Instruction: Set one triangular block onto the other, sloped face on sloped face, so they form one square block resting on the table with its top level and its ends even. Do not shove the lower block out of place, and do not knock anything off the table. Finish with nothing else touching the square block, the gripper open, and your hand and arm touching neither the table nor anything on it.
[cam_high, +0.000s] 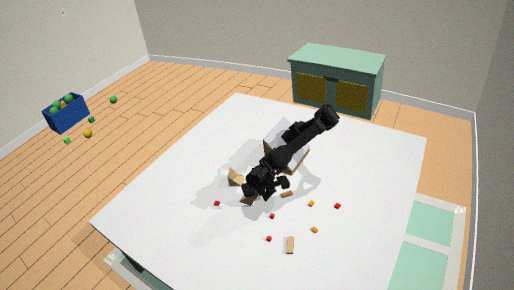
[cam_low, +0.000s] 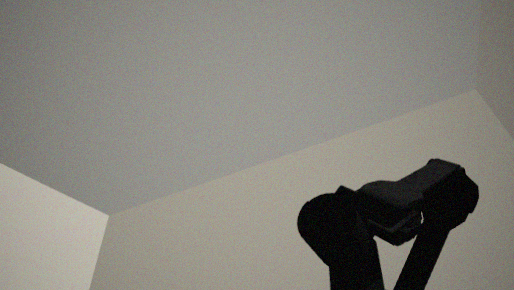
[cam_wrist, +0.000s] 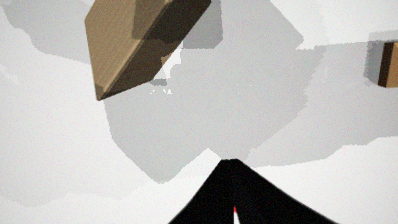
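Now: the wooden triangular block 1 cm behind my gripper tip, 8 cm to the right of it and 4 cm below it.
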